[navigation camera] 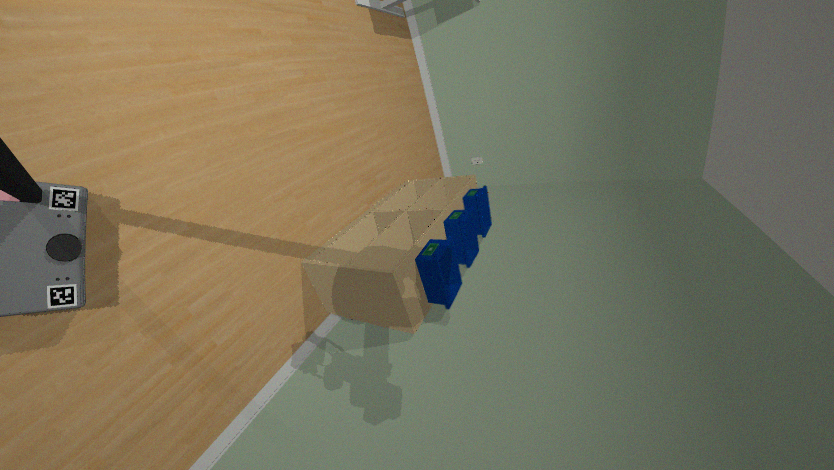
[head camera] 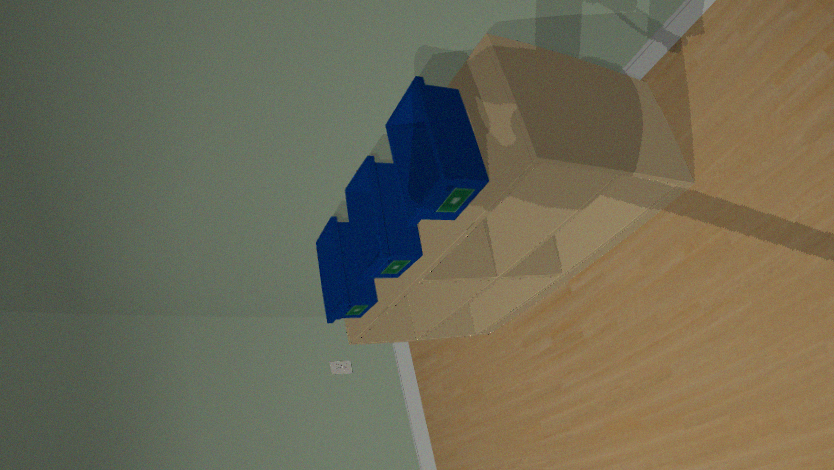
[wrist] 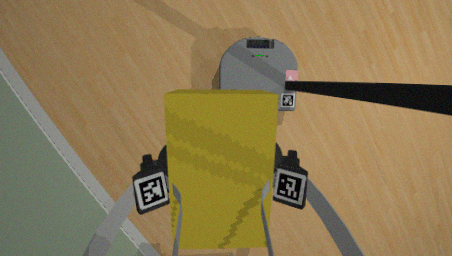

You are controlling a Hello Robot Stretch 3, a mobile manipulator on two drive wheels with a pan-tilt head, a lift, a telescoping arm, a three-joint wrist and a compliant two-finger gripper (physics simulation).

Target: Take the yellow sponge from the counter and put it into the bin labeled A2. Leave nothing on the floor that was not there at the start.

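Frame: origin at the robot's base, x ahead, y down, z left, level; millimetres.
Where they show: gripper, fingertip midpoint: (wrist: 221, 157); robot's base at its link origin: (navigation camera: 64, 245).
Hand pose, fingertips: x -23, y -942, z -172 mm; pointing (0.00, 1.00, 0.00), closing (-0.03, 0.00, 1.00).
Each offset is from my fingertips to the top centre of the thing. "pt": to the spot under its first point.
The yellow sponge @(dz -1, dx -5, dy -55 mm) (wrist: 220, 135) is held upright in the wrist view, above the floor. My gripper (wrist: 221, 157) is shut on it, with one fingertip pressed against each side. Three blue bins stand in a row on top of a light wooden shelf unit @(pt dz -54, dx +1038, dy +523 mm) (head camera: 577, 110) (navigation camera: 367, 294): the nearest bin @(dz +62, dx +1274, dy +212 mm) (head camera: 452, 128) (navigation camera: 440, 277), the middle bin @(dz +243, dx +1571, dy +212 mm) (head camera: 382, 216) (navigation camera: 462, 236) and the far bin @(dz +425, dx +1868, dy +212 mm) (head camera: 347, 268) (navigation camera: 479, 210). Each has a green label on its front, too small to read. I cannot tell which is A2. The gripper and sponge are apart from the bins. The counter does not show.
My grey base (navigation camera: 26, 253) (wrist: 252, 70) stands on the wooden floor, some way from the shelf unit. The black arm or mast (wrist: 370, 95) crosses the wrist view. The shelf unit stands by the green wall (head camera: 175, 175) (navigation camera: 583, 350). A white leg (navigation camera: 382, 5) shows at the navigation view's top.
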